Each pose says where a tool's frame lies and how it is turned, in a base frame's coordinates. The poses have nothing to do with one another.
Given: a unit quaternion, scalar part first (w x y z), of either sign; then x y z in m.
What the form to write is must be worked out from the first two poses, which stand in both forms.
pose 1, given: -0.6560, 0.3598, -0.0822, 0.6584, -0.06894, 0.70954, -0.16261
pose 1, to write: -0.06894, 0.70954, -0.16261, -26.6, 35.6, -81.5
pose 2, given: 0.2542, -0.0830, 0.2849, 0.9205, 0.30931, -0.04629, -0.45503
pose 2, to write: 0.30931, -0.04629, -0.45503, -34.5, -0.5, 149.0
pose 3, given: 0.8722, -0.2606, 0.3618, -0.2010, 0.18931, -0.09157, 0.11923
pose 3, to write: 0.18931, -0.09157, 0.11923, -27.2, 47.4, -13.8
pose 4, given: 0.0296, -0.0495, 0.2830, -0.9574, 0.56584, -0.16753, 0.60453
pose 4, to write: 0.56584, -0.16753, 0.60453, 32.8, 6.4, -178.3
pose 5, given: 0.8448, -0.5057, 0.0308, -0.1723, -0.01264, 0.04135, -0.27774
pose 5, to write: -0.01264, 0.04135, -0.27774, -60.0, 13.1, -15.5
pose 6, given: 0.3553, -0.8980, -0.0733, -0.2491, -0.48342, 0.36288, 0.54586
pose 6, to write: -0.48342, 0.36288, 0.54586, -132.7, 23.3, -19.6
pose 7, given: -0.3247, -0.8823, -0.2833, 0.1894, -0.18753, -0.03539, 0.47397
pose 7, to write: -0.18753, -0.03539, 0.47397, 136.5, -8.6, -39.1
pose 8, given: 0.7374, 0.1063, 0.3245, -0.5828, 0.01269, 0.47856, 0.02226
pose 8, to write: 0.01269, 0.47856, 0.02226, 34.9, 20.8, -83.2
